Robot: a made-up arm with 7 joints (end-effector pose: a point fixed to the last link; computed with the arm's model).
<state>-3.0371 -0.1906 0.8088 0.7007 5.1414 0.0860 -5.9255</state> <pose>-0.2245 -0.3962 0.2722 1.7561 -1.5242 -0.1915</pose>
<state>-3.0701 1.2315 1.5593 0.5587 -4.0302 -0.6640 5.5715</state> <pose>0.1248 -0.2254 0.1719 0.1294 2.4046 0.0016</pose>
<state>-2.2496 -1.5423 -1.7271 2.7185 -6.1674 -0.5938 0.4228</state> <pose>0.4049 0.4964 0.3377 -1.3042 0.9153 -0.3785</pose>
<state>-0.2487 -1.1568 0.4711 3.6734 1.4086 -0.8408 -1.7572</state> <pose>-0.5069 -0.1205 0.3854 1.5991 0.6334 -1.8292</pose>
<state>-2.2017 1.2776 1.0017 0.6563 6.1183 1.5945 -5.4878</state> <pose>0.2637 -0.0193 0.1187 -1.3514 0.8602 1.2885</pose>
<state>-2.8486 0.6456 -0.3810 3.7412 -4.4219 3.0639 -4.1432</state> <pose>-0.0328 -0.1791 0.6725 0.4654 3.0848 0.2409</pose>
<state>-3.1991 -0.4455 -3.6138 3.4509 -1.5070 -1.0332 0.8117</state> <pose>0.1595 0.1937 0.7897 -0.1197 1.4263 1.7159</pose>
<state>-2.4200 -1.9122 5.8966 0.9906 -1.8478 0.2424 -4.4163</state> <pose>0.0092 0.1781 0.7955 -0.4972 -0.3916 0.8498</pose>
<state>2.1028 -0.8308 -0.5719 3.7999 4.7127 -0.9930 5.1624</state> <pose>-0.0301 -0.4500 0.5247 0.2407 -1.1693 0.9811</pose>
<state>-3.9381 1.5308 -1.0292 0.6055 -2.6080 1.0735 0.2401</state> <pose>0.3745 0.1679 0.1347 -1.2964 1.0186 -0.1356</pose>
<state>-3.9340 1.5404 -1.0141 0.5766 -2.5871 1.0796 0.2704</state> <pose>0.3752 0.1530 0.1365 -1.2748 1.0413 -0.1404</pose>
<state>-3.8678 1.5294 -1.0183 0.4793 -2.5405 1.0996 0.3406</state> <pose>0.3709 0.1357 0.1567 -1.2043 1.0499 -0.1123</pose>
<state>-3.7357 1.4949 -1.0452 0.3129 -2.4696 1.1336 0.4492</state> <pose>0.3606 0.1156 0.1952 -1.0869 1.0353 -0.0404</pose>
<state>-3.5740 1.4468 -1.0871 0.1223 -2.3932 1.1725 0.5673</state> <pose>0.3474 0.0932 0.2375 -0.9575 1.0044 0.0621</pose>
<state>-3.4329 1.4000 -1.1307 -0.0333 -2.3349 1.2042 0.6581</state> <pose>0.3365 0.0740 0.2679 -0.8572 0.9756 0.1597</pose>
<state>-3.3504 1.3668 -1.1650 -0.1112 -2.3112 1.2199 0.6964</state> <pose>0.3308 0.0667 0.2796 -0.8089 0.9620 0.2197</pose>
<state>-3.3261 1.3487 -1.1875 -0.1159 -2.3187 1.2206 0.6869</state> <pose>0.3287 0.0727 0.2772 -0.8058 0.9612 0.2400</pose>
